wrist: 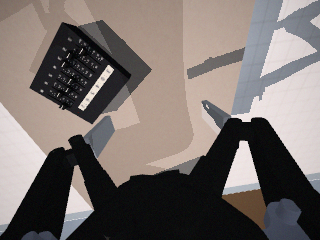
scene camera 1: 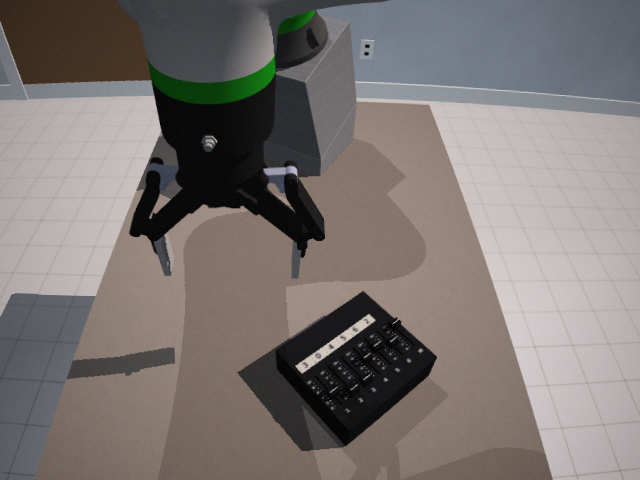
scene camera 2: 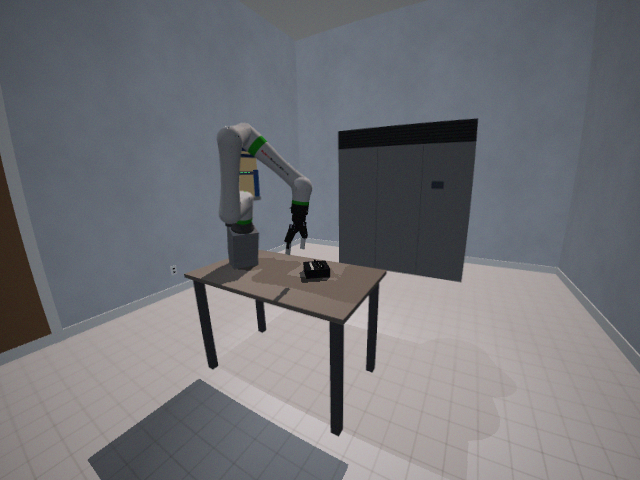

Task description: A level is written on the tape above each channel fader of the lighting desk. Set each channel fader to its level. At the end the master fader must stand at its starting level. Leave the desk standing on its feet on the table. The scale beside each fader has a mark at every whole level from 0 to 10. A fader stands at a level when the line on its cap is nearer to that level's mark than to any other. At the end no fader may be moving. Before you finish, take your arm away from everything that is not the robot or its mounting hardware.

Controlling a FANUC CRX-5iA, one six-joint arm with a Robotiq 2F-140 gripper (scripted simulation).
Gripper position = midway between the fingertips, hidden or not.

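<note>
Here is my gripper (scene camera 1: 232, 267), and I see it in the wrist view as well, where the same gripper (wrist: 156, 116) appears.
</note>
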